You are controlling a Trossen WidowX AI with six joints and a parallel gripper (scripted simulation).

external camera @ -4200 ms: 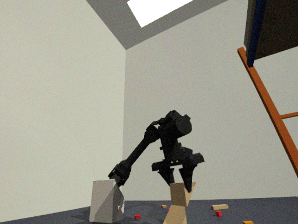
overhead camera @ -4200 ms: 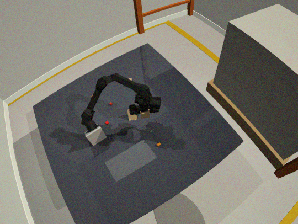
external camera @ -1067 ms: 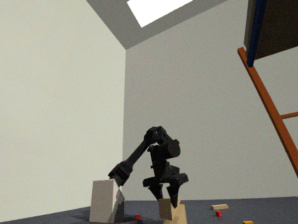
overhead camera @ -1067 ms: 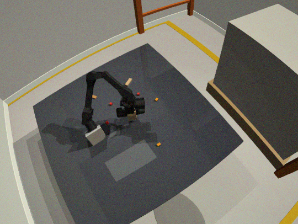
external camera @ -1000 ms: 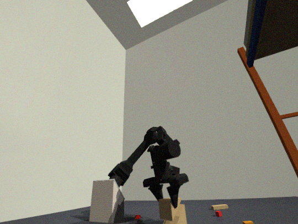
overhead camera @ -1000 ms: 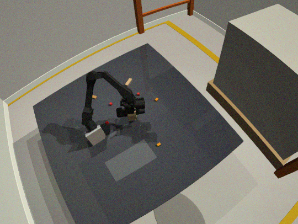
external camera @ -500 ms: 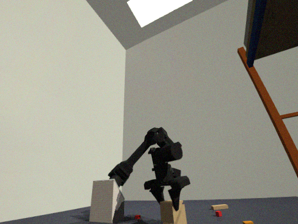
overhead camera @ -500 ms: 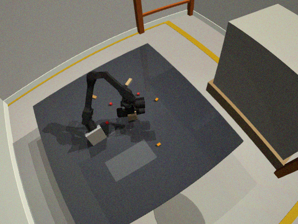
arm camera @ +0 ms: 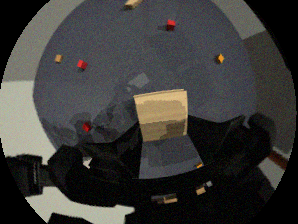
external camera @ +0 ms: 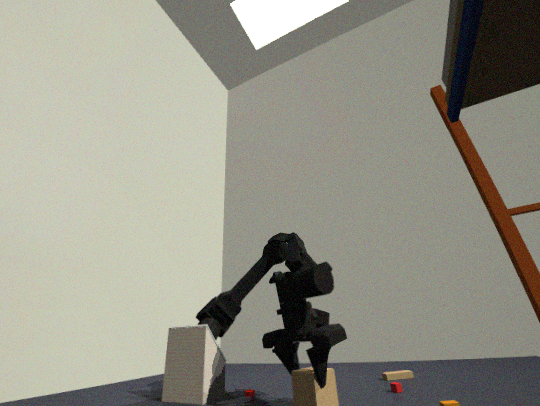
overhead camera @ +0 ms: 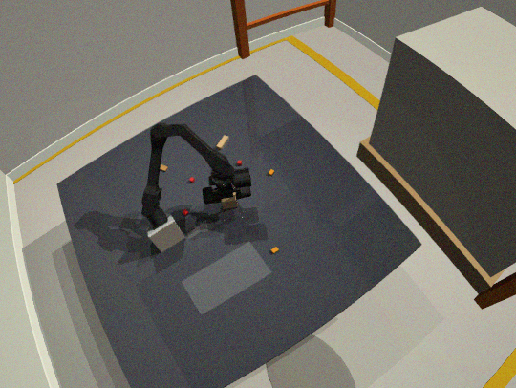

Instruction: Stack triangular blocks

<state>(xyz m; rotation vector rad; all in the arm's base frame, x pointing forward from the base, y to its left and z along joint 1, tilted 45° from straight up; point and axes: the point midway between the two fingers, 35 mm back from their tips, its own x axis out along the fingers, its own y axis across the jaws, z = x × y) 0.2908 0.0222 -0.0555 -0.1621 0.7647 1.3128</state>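
My gripper tip is now 20 mm to the right of the tan triangular block, 20 mm above it and 10 mm short of it. Round my gripper tip: tan block 360 mm to the left, 170 mm behind, 30 mm below.
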